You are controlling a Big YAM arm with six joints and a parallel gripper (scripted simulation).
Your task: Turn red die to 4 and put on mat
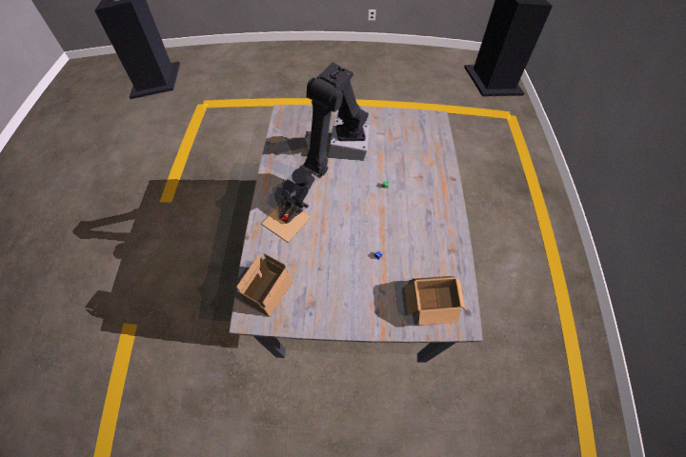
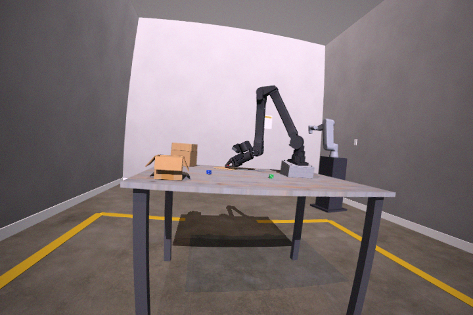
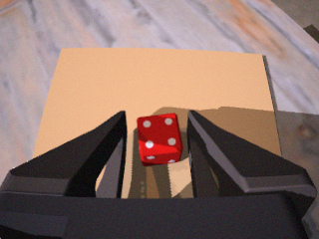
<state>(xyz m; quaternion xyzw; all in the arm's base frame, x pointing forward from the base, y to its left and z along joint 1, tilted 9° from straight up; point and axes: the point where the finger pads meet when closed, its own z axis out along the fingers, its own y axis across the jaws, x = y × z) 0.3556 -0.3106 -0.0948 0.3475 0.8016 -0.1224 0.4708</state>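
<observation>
My hand is right at the red die. Also, from my hand: blue die (330 mm to the left, 210 mm ahead, 10 mm below); tan mat (20 mm below); cardboard box (290 mm ahead, 80 mm to the right, 50 mm above).
</observation>
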